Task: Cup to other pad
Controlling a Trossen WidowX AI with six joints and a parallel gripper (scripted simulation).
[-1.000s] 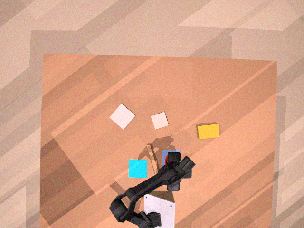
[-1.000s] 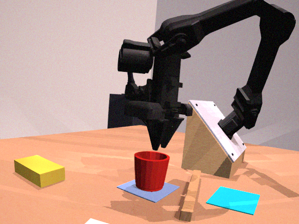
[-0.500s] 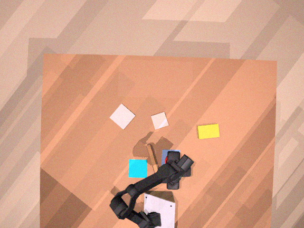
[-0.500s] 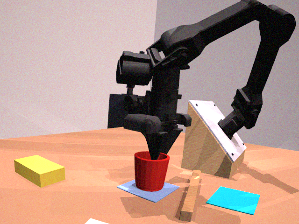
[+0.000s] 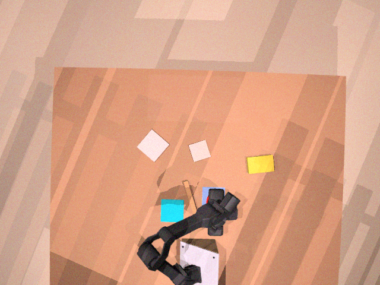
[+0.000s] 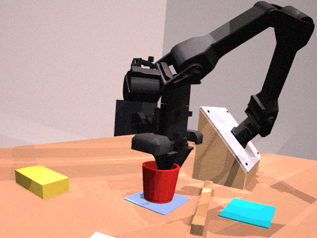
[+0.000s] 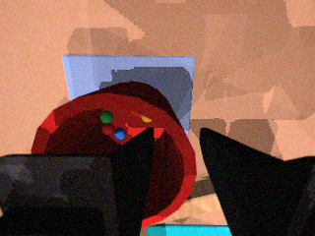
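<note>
Right now the red cup is 3 cm ahead of my gripper tip and 1 cm to the right of it. The rest, counted from my gripper tip: cyan pad 18 cm to the left, 4 cm below; thin wooden bar 9 cm to the left, 4 cm below, 2 cm ahead.
</note>
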